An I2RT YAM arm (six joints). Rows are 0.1 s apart.
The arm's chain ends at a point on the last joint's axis. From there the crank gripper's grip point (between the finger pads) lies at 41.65 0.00 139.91 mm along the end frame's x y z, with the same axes.
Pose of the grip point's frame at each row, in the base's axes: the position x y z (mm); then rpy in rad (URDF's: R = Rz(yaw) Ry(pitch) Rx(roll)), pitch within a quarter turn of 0, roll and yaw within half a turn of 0:
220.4, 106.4, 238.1, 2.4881, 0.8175, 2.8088
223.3, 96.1, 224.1, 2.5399, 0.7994, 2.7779
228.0, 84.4, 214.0, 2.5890, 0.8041, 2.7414
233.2, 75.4, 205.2, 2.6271, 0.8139, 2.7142
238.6, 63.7, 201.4, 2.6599, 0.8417, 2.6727
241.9, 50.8, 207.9, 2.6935, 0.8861, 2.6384
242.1, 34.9, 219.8, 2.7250, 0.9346, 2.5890
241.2, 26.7, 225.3, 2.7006, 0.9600, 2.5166
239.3, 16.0, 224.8, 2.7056, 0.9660, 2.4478
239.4, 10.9, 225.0, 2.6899, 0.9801, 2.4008
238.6, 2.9, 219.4, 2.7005, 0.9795, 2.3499
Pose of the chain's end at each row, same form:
143.0, 43.2, 344.5, 2.4881, 0.8175, 2.8088
145.0, 41.2, 334.4, 2.5399, 0.7994, 2.7779
147.0, 38.9, 326.6, 2.5890, 0.8041, 2.7414
150.1, 37.6, 319.1, 2.6271, 0.8139, 2.7142
151.6, 35.1, 315.1, 2.6599, 0.8417, 2.6727
150.2, 32.1, 319.9, 2.6935, 0.8861, 2.6384
145.9, 27.7, 329.3, 2.7250, 0.9346, 2.5890
141.6, 24.9, 332.0, 2.7006, 0.9600, 2.5166
139.5, 22.1, 331.2, 2.7056, 0.9660, 2.4478
138.2, 20.7, 329.7, 2.6899, 0.9801, 2.4008
138.6, 19.1, 324.5, 2.7005, 0.9795, 2.3499

